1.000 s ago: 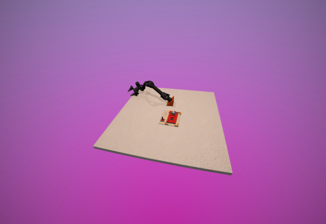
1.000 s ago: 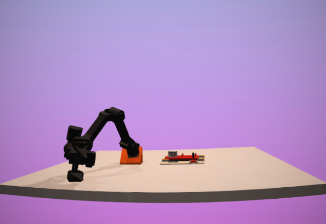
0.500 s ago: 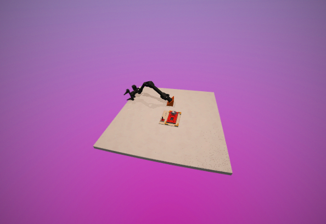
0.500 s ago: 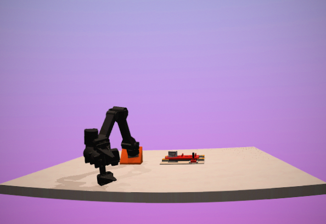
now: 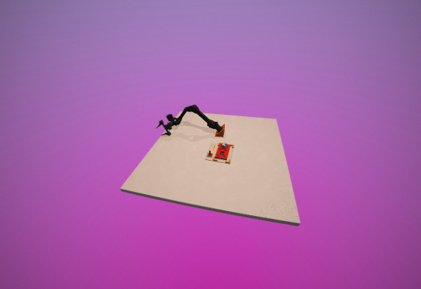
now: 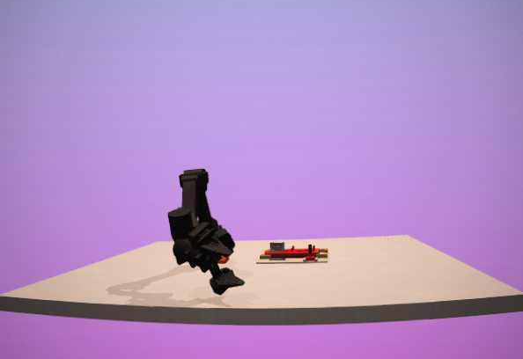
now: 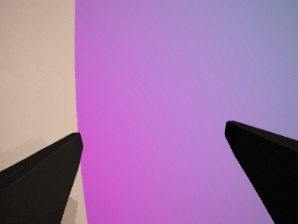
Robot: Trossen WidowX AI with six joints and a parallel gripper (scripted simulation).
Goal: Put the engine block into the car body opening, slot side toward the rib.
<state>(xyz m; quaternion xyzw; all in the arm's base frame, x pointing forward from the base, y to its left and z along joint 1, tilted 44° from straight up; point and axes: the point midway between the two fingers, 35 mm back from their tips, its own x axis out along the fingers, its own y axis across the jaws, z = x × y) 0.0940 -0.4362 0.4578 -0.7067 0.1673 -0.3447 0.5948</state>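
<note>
Now: gripper tip 710 mm to the right of the grey engine block, 120 mm short of it and 40 mm above it.
</note>
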